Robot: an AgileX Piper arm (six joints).
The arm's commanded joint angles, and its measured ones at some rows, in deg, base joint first. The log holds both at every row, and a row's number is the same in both.
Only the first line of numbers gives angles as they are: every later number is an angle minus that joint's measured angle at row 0.
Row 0, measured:
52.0 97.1 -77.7 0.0 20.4 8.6
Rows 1 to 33, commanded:
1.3 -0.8 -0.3 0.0 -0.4 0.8
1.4 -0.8 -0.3 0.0 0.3 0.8
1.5 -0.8 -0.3 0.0 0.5 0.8
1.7 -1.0 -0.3 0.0 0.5 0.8
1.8 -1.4 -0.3 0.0 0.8 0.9
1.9 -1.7 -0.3 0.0 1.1 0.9
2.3 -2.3 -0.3 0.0 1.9 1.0
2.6 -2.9 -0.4 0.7 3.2 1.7
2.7 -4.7 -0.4 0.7 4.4 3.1
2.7 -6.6 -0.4 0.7 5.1 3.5
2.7 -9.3 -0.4 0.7 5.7 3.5
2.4 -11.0 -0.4 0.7 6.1 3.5
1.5 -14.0 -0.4 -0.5 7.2 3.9
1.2 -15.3 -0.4 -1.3 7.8 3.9
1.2 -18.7 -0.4 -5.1 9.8 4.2
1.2 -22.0 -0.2 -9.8 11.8 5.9
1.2 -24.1 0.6 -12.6 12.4 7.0
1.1 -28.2 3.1 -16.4 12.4 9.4
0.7 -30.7 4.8 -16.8 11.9 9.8
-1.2 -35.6 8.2 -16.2 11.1 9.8
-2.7 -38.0 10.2 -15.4 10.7 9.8
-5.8 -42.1 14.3 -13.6 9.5 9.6
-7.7 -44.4 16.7 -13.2 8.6 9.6
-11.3 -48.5 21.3 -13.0 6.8 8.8
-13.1 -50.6 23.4 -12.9 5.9 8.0
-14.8 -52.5 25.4 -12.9 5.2 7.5
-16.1 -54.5 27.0 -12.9 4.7 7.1
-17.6 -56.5 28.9 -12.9 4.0 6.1
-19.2 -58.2 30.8 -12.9 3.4 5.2
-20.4 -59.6 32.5 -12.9 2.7 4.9
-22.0 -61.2 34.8 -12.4 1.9 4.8
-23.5 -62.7 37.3 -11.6 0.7 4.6
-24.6 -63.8 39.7 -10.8 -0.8 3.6
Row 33, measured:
-20.1 -59.2 32.0 -13.2 3.7 6.1
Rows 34 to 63, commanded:
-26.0 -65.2 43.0 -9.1 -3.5 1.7
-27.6 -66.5 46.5 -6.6 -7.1 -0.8
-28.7 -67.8 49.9 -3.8 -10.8 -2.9
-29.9 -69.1 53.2 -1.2 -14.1 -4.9
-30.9 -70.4 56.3 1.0 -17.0 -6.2
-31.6 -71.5 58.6 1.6 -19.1 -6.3
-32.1 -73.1 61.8 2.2 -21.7 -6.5
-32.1 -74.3 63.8 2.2 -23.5 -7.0
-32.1 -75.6 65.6 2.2 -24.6 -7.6
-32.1 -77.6 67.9 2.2 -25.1 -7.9
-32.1 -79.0 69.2 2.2 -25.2 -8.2
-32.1 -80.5 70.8 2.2 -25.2 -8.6
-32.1 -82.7 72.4 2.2 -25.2 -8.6
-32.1 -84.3 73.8 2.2 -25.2 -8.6
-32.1 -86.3 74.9 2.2 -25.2 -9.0
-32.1 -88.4 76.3 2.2 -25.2 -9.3
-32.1 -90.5 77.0 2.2 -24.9 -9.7
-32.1 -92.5 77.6 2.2 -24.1 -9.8
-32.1 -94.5 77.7 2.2 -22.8 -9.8
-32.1 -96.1 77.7 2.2 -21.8 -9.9
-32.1 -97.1 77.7 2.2 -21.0 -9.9
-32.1 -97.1 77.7 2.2 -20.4 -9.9
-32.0 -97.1 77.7 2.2 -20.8 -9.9
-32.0 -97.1 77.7 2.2 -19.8 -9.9
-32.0 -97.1 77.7 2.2 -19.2 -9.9
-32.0 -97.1 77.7 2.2 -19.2 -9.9
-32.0 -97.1 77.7 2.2 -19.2 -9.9
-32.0 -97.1 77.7 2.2 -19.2 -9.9
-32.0 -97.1 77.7 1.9 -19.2 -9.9
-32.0 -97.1 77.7 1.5 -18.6 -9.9
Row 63, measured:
-32.0 -96.7 77.5 2.1 -19.7 -9.5
